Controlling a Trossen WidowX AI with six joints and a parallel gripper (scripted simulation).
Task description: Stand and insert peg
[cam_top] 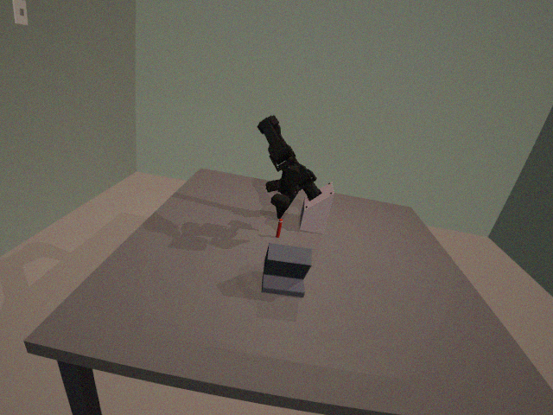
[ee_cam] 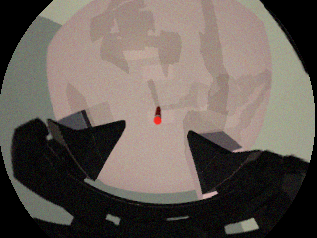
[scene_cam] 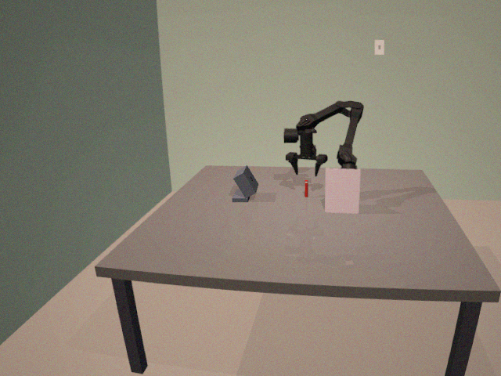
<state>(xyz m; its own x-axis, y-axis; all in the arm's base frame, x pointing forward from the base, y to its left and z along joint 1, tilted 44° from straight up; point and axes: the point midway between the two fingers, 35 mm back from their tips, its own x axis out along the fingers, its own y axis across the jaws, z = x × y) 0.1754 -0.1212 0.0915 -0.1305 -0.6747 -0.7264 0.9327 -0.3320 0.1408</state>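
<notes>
My gripper tip is 5 cm above the red peg. Round my gripper tip: blue-grey sloped panel (28 cm ahead, 2 cm below).
</notes>
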